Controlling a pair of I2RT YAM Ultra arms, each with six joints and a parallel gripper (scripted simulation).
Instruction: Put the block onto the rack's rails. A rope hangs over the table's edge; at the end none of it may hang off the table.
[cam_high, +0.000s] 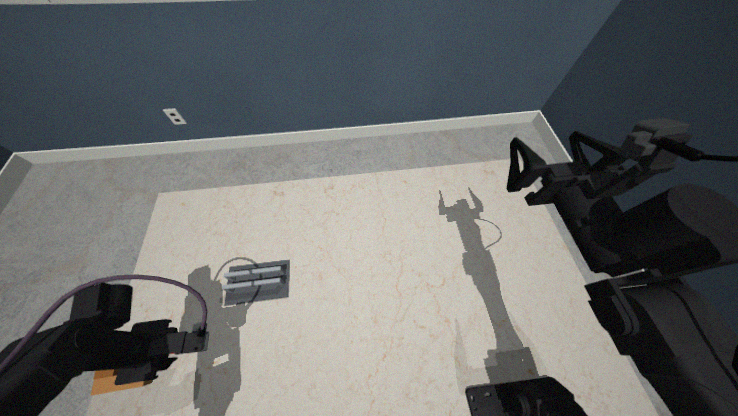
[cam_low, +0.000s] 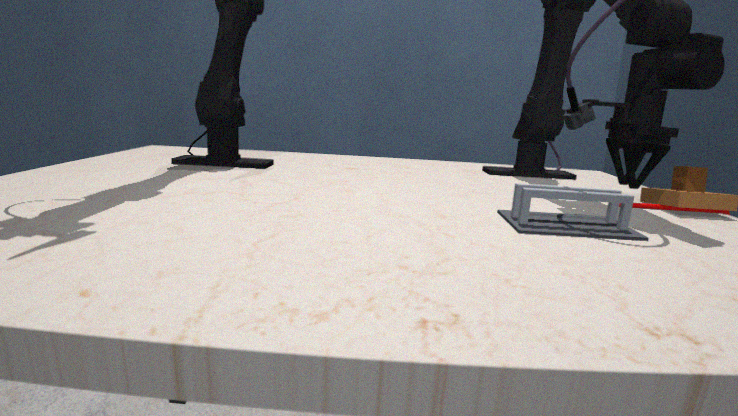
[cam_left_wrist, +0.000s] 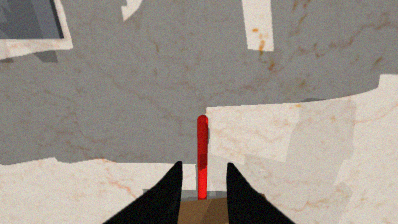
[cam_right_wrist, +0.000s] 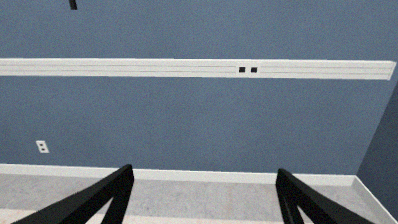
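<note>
Now: left hand 1 cm short of the orange block, 11 cm to the right of it and 1 cm above it. Also, from my left hand: grey rack (12 cm ahead, 17 cm to the right, 2 cm below).
</note>
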